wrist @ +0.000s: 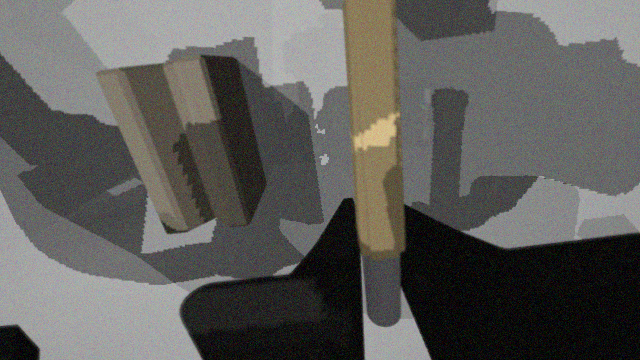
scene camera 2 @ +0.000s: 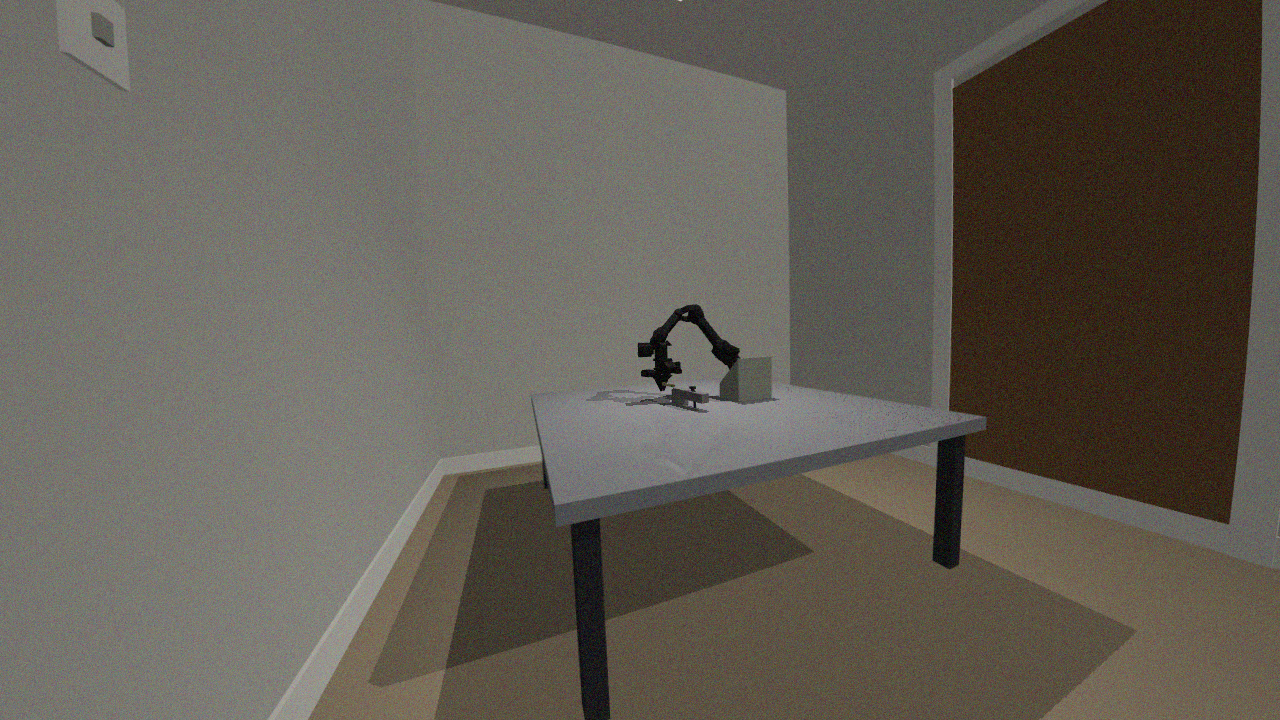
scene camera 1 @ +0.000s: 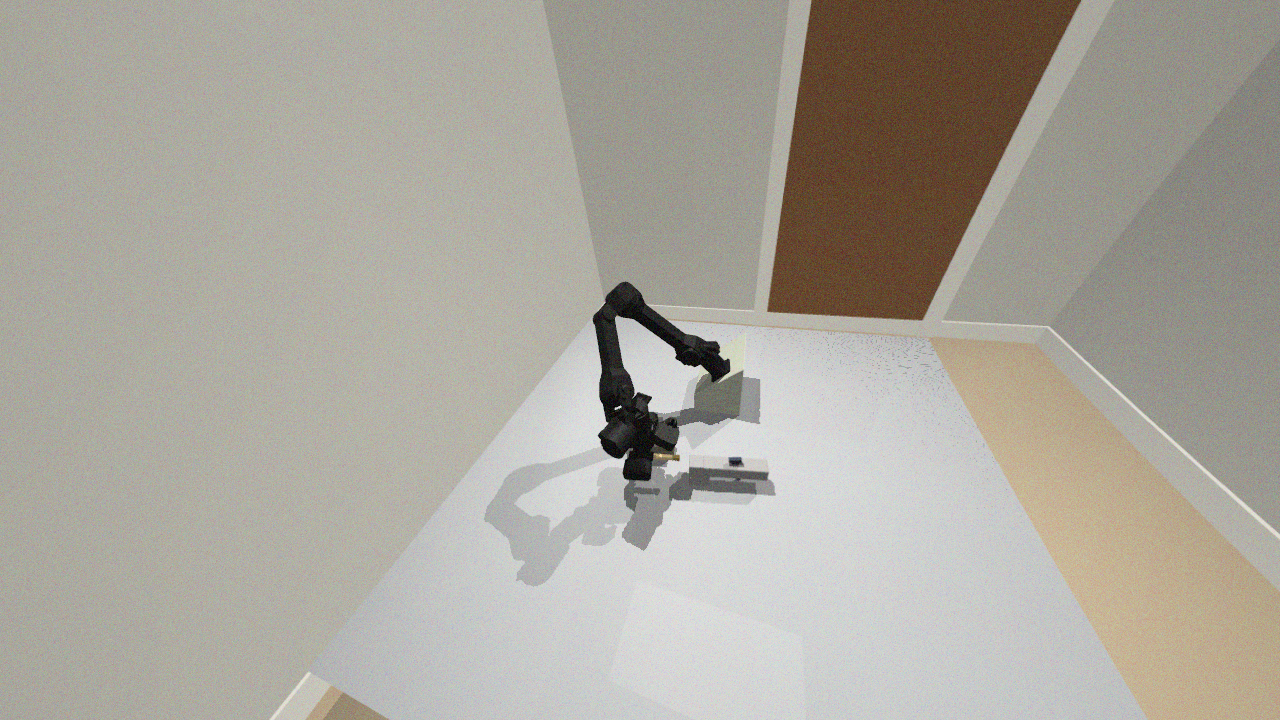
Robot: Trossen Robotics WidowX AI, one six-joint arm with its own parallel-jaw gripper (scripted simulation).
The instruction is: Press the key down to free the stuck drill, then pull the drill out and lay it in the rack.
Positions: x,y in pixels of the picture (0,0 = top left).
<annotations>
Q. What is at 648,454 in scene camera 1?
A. My gripper.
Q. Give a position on a drill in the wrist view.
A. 372,59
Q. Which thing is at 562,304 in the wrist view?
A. My gripper.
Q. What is my gripper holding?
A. A drill.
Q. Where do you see a rack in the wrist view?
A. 186,122
</annotations>
